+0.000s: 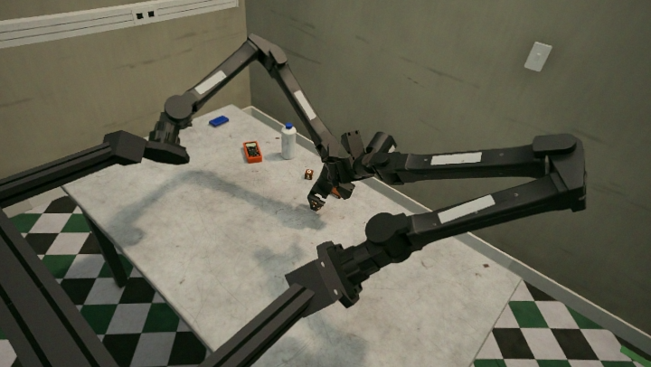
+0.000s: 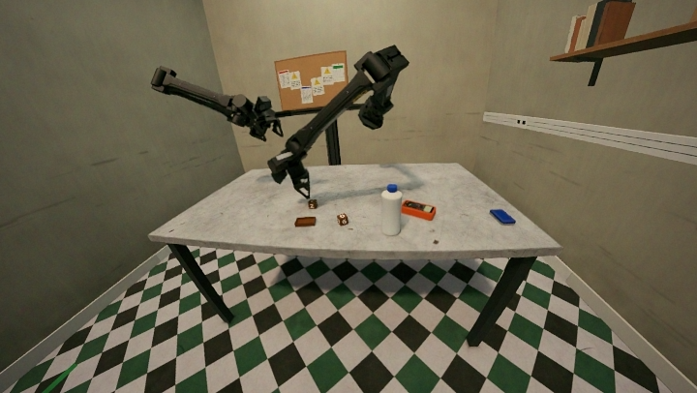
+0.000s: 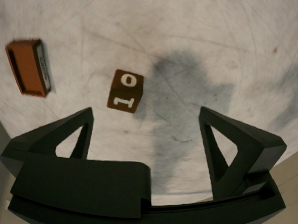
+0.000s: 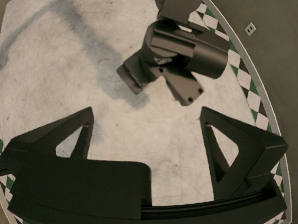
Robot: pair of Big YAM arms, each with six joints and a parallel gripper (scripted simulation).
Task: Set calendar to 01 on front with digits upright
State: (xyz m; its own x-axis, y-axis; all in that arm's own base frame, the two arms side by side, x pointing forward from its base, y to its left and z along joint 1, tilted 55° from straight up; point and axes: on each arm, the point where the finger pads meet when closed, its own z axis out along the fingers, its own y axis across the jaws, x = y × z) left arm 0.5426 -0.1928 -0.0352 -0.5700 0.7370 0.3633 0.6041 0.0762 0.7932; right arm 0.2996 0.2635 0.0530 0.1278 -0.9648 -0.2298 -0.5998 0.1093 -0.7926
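My left hand is 140 mm short of the brown tray, 60 mm above it and 20 mm to the right of it. Round my left hand: blue block 770 mm to the left, 170 mm ahead, 50 mm below; then white bottle 330 mm to the left, 200 mm ahead, 20 mm above.
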